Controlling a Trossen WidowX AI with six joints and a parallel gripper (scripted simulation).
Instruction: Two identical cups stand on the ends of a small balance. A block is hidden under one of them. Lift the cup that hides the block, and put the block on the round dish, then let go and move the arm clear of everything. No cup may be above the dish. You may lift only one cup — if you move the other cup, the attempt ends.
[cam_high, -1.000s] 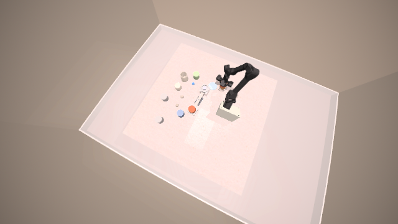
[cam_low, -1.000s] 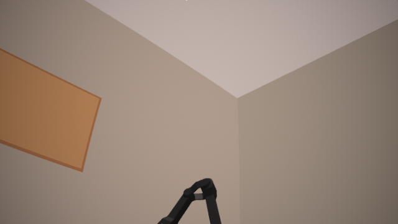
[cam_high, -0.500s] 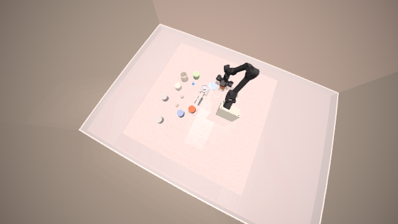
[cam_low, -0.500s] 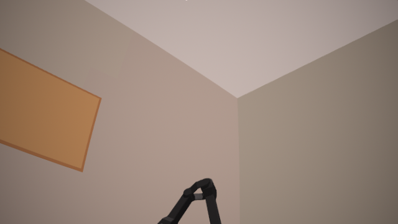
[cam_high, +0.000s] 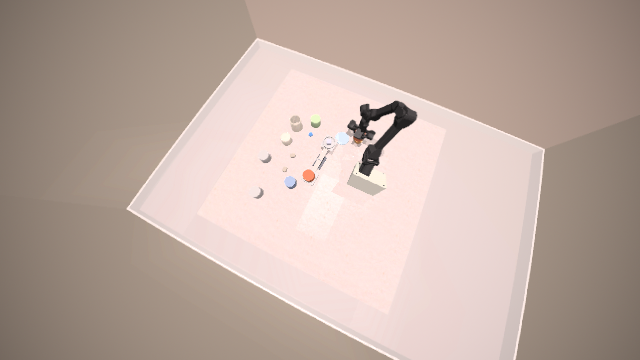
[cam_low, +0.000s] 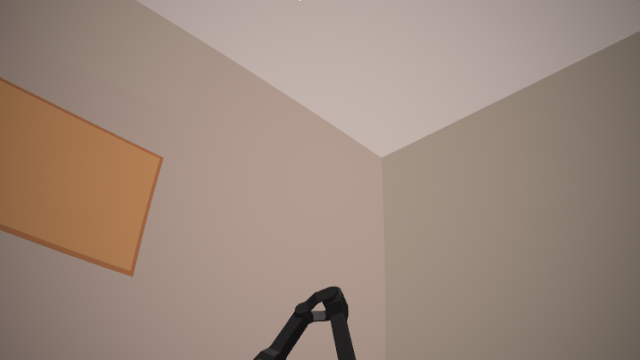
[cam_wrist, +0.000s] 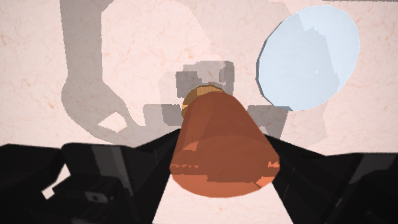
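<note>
My gripper tip is 140 mm short of the grey block, 180 mm to the right of it and 60 mm below it. From my gripper tip the other things lie so: green cup (310 mm ahead, 60 mm to the left, 10 mm above); balance (140 mm ahead, 310 mm to the left, 10 mm below); pale blue round dish (90 mm ahead, 70 mm to the left, 30 mm below).
</note>
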